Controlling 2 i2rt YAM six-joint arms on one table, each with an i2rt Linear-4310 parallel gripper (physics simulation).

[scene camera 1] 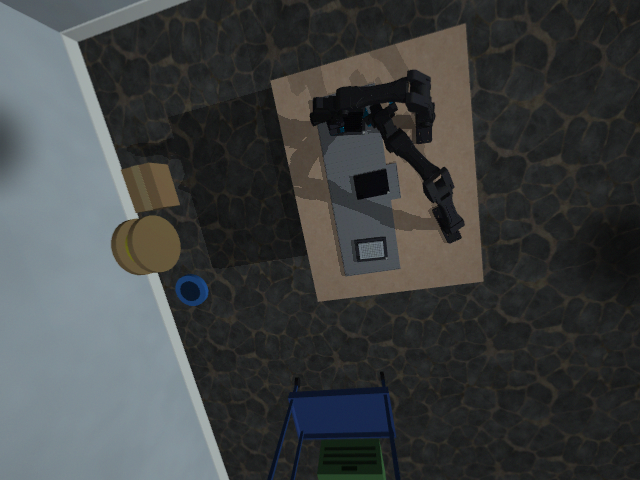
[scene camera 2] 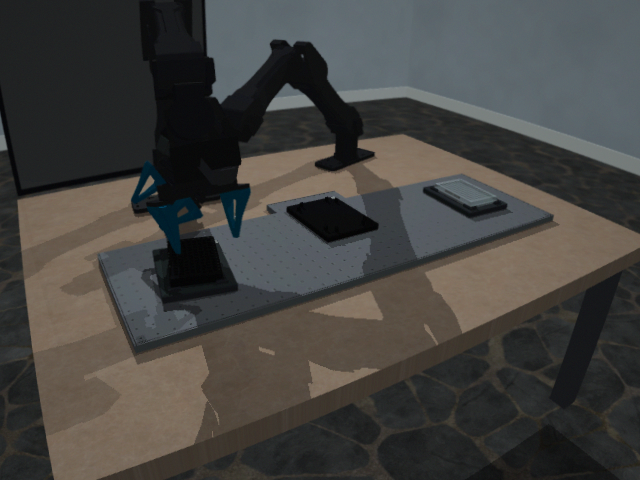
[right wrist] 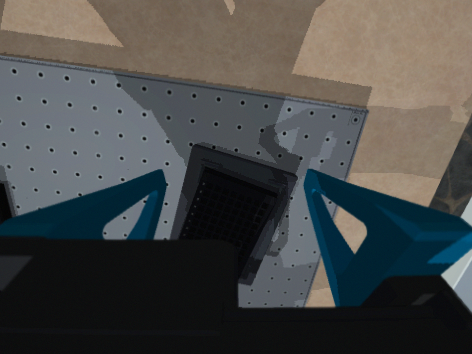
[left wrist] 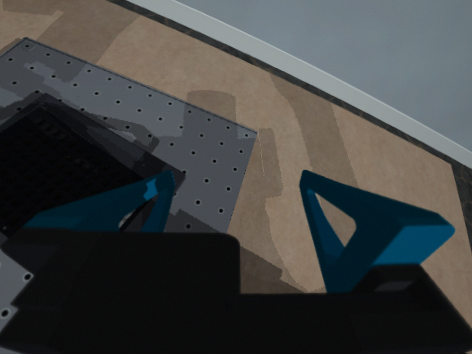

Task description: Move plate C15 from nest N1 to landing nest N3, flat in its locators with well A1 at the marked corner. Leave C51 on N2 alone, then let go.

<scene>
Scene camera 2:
my left gripper: 146, 215
my right gripper: 207, 245
grey perforated plate: 276, 257
</scene>
